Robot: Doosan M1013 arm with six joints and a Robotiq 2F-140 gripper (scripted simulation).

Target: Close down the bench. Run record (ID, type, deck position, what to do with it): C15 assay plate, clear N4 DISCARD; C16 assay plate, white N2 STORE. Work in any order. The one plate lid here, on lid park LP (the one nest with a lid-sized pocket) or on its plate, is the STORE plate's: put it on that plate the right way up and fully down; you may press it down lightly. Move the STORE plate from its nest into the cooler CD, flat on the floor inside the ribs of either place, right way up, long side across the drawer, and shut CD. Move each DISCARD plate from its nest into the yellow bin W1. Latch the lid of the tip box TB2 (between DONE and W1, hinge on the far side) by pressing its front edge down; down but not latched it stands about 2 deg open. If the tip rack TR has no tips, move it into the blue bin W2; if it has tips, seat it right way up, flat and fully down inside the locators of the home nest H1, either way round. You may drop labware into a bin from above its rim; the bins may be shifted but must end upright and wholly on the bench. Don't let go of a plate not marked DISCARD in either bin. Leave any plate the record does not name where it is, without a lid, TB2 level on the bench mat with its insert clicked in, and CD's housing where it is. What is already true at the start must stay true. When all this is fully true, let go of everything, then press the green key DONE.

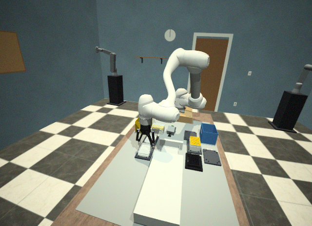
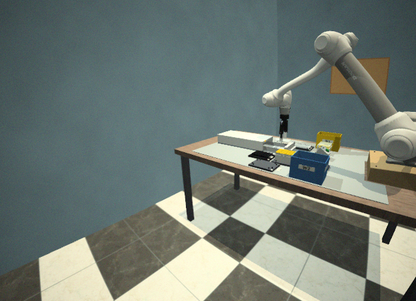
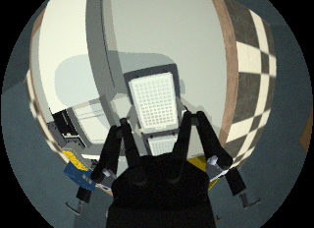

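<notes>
Now: hand 4 cm above the white plate. The rest, counted from my hand: clear plate lid: 2 cm below; then clear plate: 17 cm behind, 4 cm below, 2 cm to the right; then grey nest: 6 cm below.
</notes>
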